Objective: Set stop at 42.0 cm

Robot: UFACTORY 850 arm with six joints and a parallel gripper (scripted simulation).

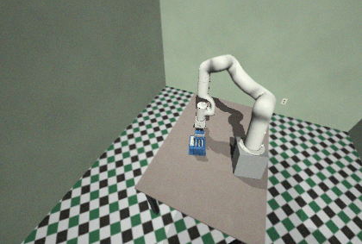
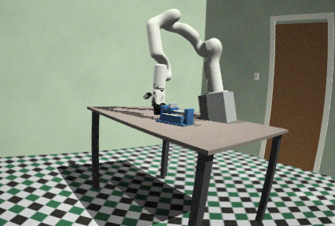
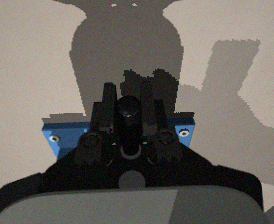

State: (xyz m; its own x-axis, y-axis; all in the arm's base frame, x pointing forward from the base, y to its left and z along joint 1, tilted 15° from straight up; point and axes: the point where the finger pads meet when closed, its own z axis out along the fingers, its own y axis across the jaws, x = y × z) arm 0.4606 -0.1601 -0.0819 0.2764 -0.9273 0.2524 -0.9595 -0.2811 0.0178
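Now: the stop block 20 mm behind my hand, 120 mm to the left of it and 40 mm above it.
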